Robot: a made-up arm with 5 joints.
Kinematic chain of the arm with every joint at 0, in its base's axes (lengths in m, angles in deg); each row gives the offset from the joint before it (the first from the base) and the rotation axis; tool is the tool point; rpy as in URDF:
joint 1: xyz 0 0 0.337 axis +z
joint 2: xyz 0 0 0 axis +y
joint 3: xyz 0.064 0 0.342 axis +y
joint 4: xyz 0.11 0 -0.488 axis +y
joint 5: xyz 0.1 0 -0.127 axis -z
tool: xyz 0 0 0 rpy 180 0 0
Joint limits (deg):
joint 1: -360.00..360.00
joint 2: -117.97..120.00
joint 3: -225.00..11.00
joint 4: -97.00..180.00
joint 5: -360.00..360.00
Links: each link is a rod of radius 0.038 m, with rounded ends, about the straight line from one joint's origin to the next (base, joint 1, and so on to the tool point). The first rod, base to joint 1, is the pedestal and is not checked.
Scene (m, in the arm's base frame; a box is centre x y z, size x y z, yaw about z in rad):
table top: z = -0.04
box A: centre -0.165 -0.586 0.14 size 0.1 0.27 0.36 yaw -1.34
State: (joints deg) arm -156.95 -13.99 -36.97 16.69 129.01
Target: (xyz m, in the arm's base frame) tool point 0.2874 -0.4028 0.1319
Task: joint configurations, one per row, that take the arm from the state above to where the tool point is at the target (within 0.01 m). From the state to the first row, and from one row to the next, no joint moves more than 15 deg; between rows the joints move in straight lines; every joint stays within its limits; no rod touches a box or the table.
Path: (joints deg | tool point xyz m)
1: -146.52 -9.63 -24.98 25.69 138.71 | -0.4104 -0.2715 0.2358
2: -136.09 -5.27 -12.98 34.69 148.42 | -0.2518 -0.2424 0.1043
3: -125.65 -0.91 -0.99 43.69 158.12 | -0.1018 -0.1419 0.0346
4: -115.22 3.45 11.00 52.69 167.82 | 0.0038 0.0081 0.0330
5: -103.08 4.24 2.99 46.02 160.06 | -0.0215 -0.0924 0.0193
6: -90.93 5.04 -5.02 39.36 152.30 | -0.0033 -0.2003 0.0224
7: -78.78 5.83 -13.04 32.69 144.53 | 0.0592 -0.2986 0.0427
8: -66.64 6.63 -21.05 26.03 136.77 | 0.1600 -0.3704 0.0796
9: -54.49 7.42 -29.06 19.36 129.01 | 0.2874 -0.4028 0.1319

